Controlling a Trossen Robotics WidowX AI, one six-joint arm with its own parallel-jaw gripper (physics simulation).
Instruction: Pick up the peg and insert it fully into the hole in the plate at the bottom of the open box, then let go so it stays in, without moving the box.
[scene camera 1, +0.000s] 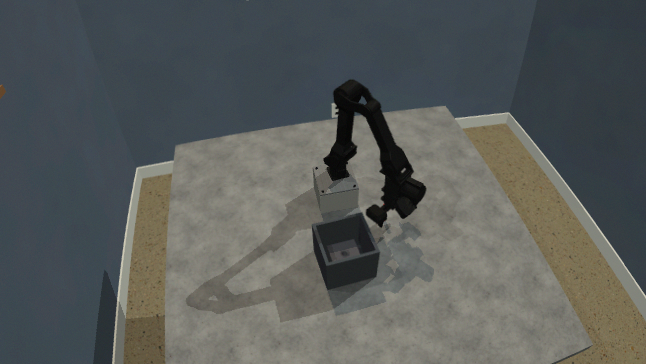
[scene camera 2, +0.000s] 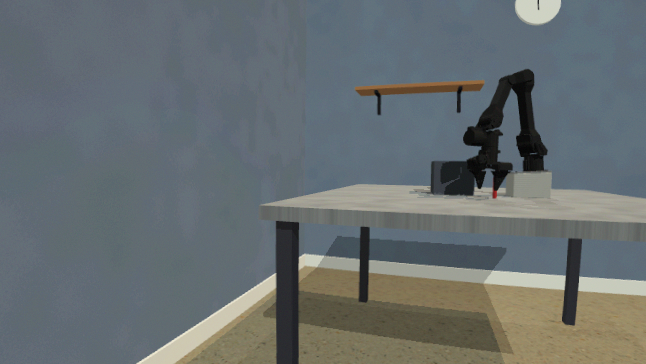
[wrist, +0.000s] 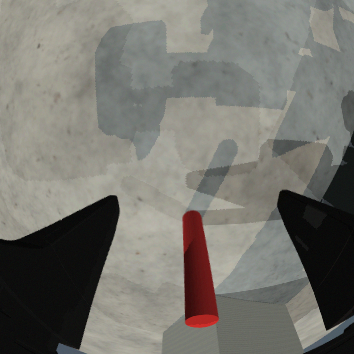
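Where they show: gripper, fingertip midpoint: (scene camera 1: 389, 219) (scene camera 2: 487, 189) (wrist: 201, 201); arm's base, link origin: (scene camera 1: 337, 172) (scene camera 2: 534, 171).
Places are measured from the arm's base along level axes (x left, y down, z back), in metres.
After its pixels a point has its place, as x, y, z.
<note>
The red peg (scene camera 2: 495, 194) {0.112, 0.087, -0.179} (wrist: 199, 270) {0.107, 0.045, -0.186} stands upright on the table; in scene camera 1 the arm hides most of it. My gripper (scene camera 1: 392, 221) {0.114, 0.070, -0.209} (scene camera 2: 488, 189) {0.114, 0.070, -0.209} (wrist: 201, 201) {0.114, 0.070, -0.209} is wide open and low over the table, pointing down. In the wrist view the peg shows between the two spread fingers, apart from both. In scene camera 2 one finger partly covers the peg's upper part. The dark open box (scene camera 1: 352, 270) {-0.089, 0.024, -0.385} (scene camera 2: 452, 182) {-0.005, 0.051, -0.314} stands beside the gripper. A plate (scene camera 1: 336, 248) {-0.102, 0.044, -0.279} with a round hole (scene camera 1: 345, 253) {-0.079, 0.056, -0.298} lies at its bottom, and the hole shows no peg.
The arm's pale base block (scene camera 1: 340, 201) {-0.021, 0.056, -0.085} (scene camera 2: 529, 185) {0.050, 0.054, -0.035} (wrist: 255, 327) {-0.011, 0.061, -0.086} stands behind the box, near the peg. The box walls rise beside the gripper. The grey table (scene camera 1: 225, 175) {-0.391, 0.101, 0.235} (scene camera 2: 350, 207) {0.528, 0.101, -0.667} carries everything. An orange wall shelf (scene camera 2: 420, 88) hangs in the background.
</note>
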